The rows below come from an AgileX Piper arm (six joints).
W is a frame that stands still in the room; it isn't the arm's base.
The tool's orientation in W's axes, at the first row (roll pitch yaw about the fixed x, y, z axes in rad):
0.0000 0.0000 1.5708
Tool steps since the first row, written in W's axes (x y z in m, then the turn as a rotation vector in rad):
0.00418 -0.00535 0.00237 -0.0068 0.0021 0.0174
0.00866 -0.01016 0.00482 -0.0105 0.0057 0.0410
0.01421 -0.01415 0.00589 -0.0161 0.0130 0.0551
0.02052 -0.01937 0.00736 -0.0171 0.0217 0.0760
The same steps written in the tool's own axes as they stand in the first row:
-0.00535 -0.00418 0.00237 0.0021 0.0068 0.0174
-0.01016 -0.00866 0.00482 0.0057 0.0105 0.0410
-0.01415 -0.01421 0.00589 0.0130 0.0161 0.0551
-0.01937 -0.02052 0.00736 0.0217 0.0171 0.0760

